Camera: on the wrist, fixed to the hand. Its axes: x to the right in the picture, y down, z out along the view.
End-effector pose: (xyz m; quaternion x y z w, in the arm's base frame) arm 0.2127 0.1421 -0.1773 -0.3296 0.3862 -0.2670 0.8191
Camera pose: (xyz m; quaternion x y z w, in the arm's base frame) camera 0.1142 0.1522 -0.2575 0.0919 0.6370 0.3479 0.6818
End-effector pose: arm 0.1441 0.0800 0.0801 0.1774 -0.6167 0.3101 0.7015
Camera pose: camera 0.1983 0.1832 0.0285 -0.3738 -0.4298 0.7382 0.3615
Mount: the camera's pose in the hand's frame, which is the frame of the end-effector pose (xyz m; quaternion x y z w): -0.0254 0.0483 -0.1152 -0.0044 0.1683 0.7124 0.6812
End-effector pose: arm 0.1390 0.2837 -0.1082 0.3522 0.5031 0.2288 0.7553
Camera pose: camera 0.0234 0.3319 -0.0845 0.5565 0.2179 0.7555 0.2684
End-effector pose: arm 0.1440 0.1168 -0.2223 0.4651 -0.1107 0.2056 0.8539
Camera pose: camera 0.0992 0.2306 -0.2583 0.1996 -0.2640 0.8262 0.4559
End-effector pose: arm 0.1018 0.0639 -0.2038 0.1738 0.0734 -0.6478 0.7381
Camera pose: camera 0.1589 0.1329 -0.2945 0.2765 0.0533 0.1141 0.9527
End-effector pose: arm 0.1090 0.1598 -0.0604 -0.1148 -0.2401 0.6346 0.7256
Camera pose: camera 0.1221 0.1590 -0.1872 -0.3593 0.0376 0.9289 0.0821
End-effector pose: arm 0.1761 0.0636 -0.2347 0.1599 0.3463 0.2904 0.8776
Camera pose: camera 0.0611 0.0947 -0.2800 0.3029 0.2684 0.8515 0.3334
